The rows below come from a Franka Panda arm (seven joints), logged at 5 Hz.
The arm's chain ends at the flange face. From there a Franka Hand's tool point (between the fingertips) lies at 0.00 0.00 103.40 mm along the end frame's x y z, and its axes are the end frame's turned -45 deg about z.
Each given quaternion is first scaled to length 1.
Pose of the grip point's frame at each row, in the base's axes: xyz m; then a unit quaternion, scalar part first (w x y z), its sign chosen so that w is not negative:
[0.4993 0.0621 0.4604 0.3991 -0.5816 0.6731 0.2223]
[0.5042 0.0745 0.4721 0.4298 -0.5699 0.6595 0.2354]
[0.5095 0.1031 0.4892 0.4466 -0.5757 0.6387 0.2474]
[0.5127 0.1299 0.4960 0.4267 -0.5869 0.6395 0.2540]
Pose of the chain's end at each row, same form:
[0.4705 -0.0168 0.5206 0.2836 -0.2797 0.8444 0.3581]
[0.4733 -0.0083 0.5258 0.3070 -0.2742 0.8274 0.3820]
[0.4800 0.0173 0.5387 0.3179 -0.2875 0.8104 0.3995]
[0.4871 0.0445 0.5484 0.2970 -0.2975 0.8154 0.3980]

